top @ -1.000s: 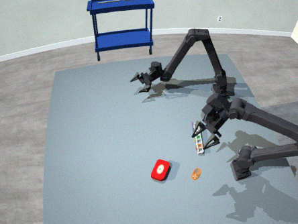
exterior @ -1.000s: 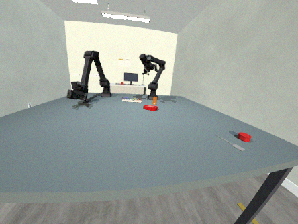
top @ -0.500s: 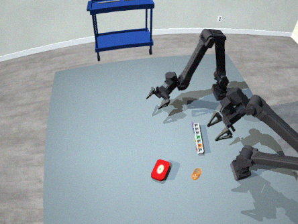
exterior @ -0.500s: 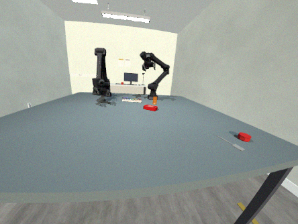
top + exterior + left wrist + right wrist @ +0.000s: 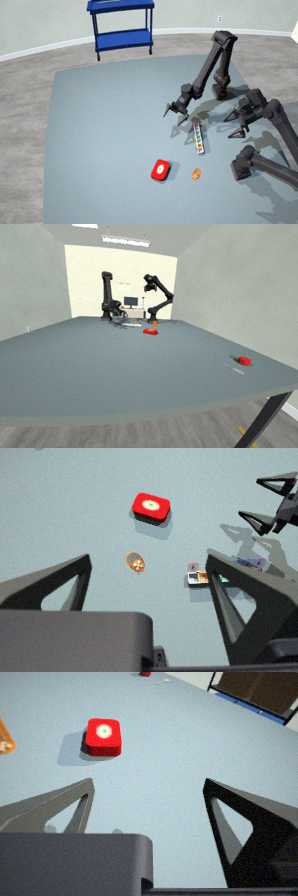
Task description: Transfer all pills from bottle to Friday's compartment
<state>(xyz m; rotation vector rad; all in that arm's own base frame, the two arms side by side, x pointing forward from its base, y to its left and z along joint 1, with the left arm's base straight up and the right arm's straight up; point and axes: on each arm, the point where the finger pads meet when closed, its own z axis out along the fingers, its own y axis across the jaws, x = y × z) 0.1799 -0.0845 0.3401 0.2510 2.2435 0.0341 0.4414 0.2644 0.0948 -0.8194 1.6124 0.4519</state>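
Note:
Now: right hand 30 cm to the right of the orange see-through bottle, 12 cm past it and 11 cm above it. From my right hand the other things lie so: red round object: 74 cm to the left, 52 cm ahead, 12 cm below; spatula-like tool: 63 cm to the left, 56 cm ahead, 13 cm below.

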